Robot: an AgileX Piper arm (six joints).
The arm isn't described. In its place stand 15 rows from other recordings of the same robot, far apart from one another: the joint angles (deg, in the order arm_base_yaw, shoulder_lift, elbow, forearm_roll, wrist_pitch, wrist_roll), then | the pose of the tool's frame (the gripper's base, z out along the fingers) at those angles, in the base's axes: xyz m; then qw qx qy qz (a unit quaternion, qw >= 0).
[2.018, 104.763, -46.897, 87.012, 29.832, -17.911] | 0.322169 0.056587 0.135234 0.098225 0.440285 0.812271 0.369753
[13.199, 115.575, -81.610, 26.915, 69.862, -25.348] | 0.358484 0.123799 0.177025 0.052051 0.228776 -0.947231 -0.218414
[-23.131, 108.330, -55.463, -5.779, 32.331, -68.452] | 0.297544 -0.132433 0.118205 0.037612 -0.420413 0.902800 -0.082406
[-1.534, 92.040, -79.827, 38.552, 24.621, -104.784] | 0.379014 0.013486 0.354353 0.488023 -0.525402 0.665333 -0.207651
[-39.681, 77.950, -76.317, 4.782, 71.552, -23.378] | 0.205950 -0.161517 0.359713 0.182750 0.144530 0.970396 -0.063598
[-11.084, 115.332, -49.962, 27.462, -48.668, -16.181] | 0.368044 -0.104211 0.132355 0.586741 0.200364 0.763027 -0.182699
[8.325, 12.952, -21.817, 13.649, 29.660, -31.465] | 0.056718 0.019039 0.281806 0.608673 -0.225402 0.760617 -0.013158
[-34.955, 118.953, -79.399, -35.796, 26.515, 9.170] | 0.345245 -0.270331 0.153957 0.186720 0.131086 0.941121 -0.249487
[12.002, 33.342, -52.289, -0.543, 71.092, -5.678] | 0.066138 0.013226 0.365623 0.364995 -0.142848 0.919856 0.015422
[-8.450, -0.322, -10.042, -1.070, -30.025, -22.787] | 0.017207 -0.001697 0.312419 0.889425 -0.054698 0.375668 -0.254566
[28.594, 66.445, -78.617, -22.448, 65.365, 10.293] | 0.203401 0.074898 0.430479 0.394640 -0.158234 0.902650 -0.066667
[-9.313, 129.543, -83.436, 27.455, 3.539, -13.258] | 0.472225 -0.074815 0.104405 0.387768 0.181919 0.903145 0.029509
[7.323, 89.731, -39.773, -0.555, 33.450, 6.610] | 0.246567 0.031197 0.154804 0.100581 -0.009941 0.994837 0.009203
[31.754, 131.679, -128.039, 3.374, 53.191, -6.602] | 0.442471 0.278895 0.264735 0.312845 -0.301851 0.895158 0.098523
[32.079, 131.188, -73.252, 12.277, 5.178, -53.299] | 0.365033 0.230859 0.046084 0.275501 -0.574886 0.770358 -0.012410
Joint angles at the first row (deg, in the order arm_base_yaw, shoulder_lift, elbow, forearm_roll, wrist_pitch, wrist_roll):
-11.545 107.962 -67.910 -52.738 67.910 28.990
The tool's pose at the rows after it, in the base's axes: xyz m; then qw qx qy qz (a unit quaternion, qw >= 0):
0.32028 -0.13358 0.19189 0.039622 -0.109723 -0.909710 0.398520
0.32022 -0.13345 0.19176 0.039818 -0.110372 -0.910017 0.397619
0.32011 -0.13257 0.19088 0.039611 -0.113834 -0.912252 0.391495
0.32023 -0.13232 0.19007 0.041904 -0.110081 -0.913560 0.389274
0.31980 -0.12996 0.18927 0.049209 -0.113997 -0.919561 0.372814
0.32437 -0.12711 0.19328 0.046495 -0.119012 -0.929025 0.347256
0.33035 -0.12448 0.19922 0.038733 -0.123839 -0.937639 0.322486
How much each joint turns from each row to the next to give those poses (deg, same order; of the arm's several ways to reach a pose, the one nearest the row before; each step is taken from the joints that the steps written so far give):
0.000 0.000 0.001 0.256 -0.215 0.000
-0.001 0.001 -0.002 0.133 -0.001 0.000
0.001 -0.001 0.002 0.825 -0.189 0.000
-0.001 0.089 -0.001 0.252 -0.090 -0.555
0.001 0.001 -0.359 2.513 0.326 -1.283
0.000 -0.002 -1.922 3.742 0.117 -2.338
-0.001 0.000 -2.314 3.570 0.121 -2.238

